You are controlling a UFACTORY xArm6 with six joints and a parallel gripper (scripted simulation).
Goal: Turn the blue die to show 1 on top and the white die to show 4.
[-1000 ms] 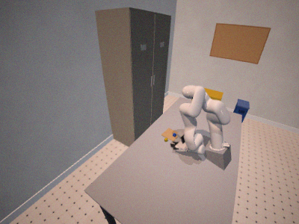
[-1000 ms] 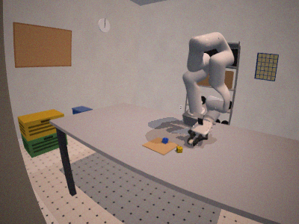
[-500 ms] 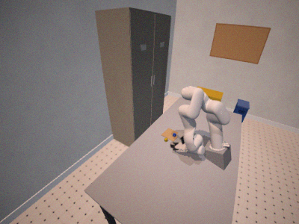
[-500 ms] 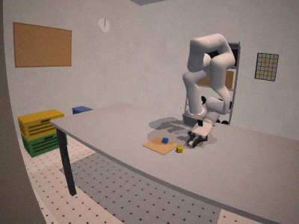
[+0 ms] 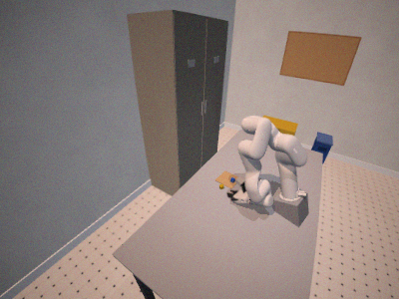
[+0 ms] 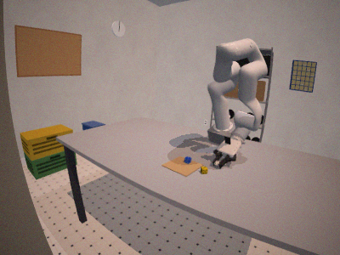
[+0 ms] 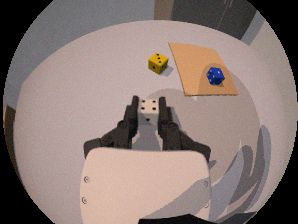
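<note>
Right now the white die is 10 mm below my hand and 10 mm ahead of it. From my hand the other things lie so: blue die 140 mm to the right, 60 mm ahead, 10 mm below; then yellow die 90 mm ahead, 30 mm to the right, 10 mm below; then tan mat 140 mm to the right, 90 mm ahead, 20 mm below.
</note>
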